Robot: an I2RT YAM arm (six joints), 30 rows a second.
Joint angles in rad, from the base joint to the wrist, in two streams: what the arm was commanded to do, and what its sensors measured. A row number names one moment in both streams.
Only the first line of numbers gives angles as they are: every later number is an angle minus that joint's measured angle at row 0.
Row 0, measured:
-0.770, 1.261, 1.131, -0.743, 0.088, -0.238
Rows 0 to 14, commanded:
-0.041, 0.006, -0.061, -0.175, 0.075, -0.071
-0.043, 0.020, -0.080, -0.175, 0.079, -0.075
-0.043, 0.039, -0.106, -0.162, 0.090, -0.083
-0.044, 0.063, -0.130, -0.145, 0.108, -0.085
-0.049, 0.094, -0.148, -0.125, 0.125, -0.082
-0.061, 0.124, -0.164, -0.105, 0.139, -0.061
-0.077, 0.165, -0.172, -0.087, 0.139, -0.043
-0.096, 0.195, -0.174, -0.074, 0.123, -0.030
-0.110, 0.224, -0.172, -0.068, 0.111, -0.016
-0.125, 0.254, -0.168, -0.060, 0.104, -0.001
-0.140, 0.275, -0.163, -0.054, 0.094, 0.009
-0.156, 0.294, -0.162, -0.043, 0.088, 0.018
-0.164, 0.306, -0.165, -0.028, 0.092, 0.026
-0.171, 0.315, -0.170, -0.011, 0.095, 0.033
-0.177, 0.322, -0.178, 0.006, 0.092, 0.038
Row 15, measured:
-0.150, 0.307, -0.167, -0.077, 0.091, -0.012
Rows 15 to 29, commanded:
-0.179, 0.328, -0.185, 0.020, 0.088, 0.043
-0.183, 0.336, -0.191, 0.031, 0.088, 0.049
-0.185, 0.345, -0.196, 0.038, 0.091, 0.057
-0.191, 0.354, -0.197, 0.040, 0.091, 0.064
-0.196, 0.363, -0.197, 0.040, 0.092, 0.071
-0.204, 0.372, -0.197, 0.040, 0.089, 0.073
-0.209, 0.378, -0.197, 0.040, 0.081, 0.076
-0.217, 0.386, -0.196, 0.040, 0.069, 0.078
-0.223, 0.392, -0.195, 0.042, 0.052, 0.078
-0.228, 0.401, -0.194, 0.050, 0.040, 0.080
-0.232, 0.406, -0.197, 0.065, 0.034, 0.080
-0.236, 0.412, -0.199, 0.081, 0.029, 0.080
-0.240, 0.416, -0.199, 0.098, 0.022, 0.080
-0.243, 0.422, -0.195, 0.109, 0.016, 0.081
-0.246, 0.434, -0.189, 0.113, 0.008, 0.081
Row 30, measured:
-0.232, 0.394, -0.189, 0.037, 0.048, 0.061
